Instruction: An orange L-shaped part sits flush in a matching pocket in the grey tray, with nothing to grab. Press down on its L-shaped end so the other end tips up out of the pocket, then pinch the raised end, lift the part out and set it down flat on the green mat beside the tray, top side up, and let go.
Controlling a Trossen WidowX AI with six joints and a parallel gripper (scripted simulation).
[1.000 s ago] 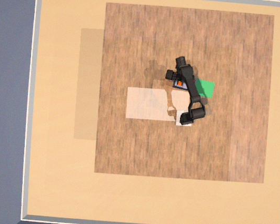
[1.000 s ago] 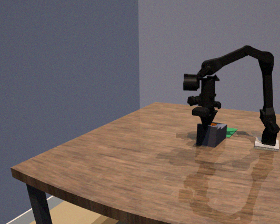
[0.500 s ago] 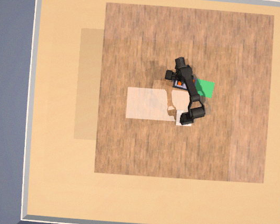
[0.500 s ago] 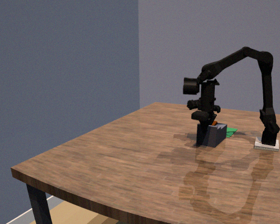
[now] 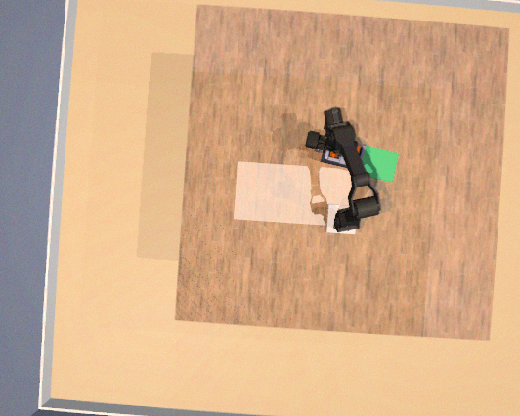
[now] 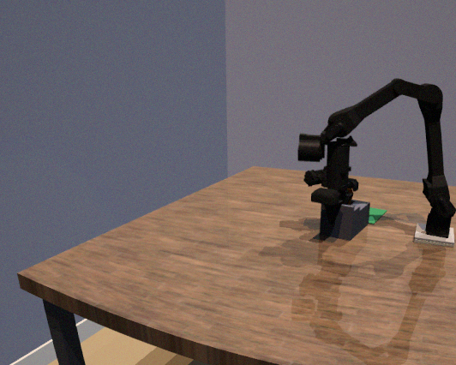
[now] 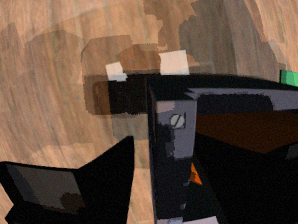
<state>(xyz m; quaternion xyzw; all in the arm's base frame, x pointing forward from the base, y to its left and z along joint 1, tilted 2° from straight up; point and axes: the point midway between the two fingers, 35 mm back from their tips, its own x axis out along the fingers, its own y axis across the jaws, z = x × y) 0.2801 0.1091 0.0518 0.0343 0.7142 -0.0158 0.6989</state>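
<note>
Now: the orange L-shaped part 10 mm behind my gripper tip, 50 mm to the right of it and 10 mm above it. Round my gripper tip: green mat (20 mm behind, 220 mm to the right, 50 mm below).
</note>
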